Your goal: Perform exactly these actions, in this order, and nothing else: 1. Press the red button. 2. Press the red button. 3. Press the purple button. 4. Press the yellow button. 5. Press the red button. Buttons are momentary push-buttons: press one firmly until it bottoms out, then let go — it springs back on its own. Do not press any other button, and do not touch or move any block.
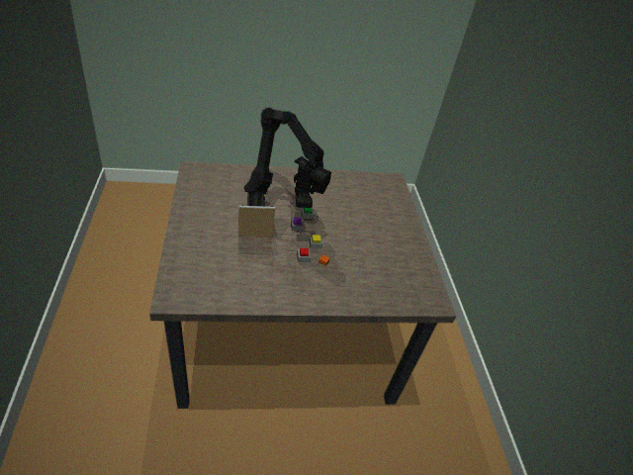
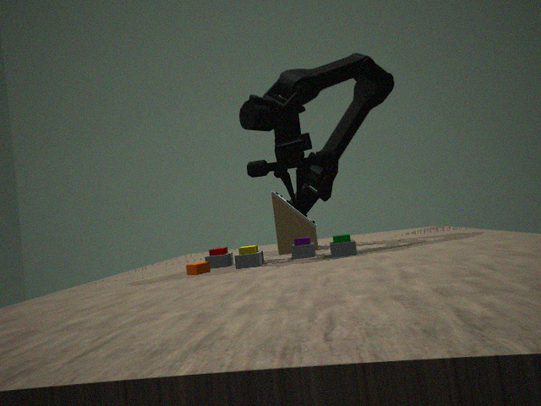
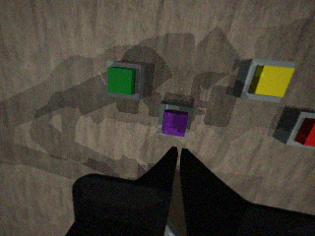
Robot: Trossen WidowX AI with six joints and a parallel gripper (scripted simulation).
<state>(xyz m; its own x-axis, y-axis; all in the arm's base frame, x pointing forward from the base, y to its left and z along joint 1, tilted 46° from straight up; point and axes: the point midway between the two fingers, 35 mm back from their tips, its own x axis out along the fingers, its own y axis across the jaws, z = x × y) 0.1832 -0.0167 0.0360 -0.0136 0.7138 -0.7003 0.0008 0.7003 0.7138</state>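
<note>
Right now the yellow button is 100 mm to the right of my gripper tip, 80 mm below it and 70 mm ahead of it. Round my gripper tip: red button: 180 mm to the right, 80 mm below, 10 mm ahead; then purple button: 80 mm below; then green button: 80 mm to the left, 80 mm below, 50 mm ahead.
</note>
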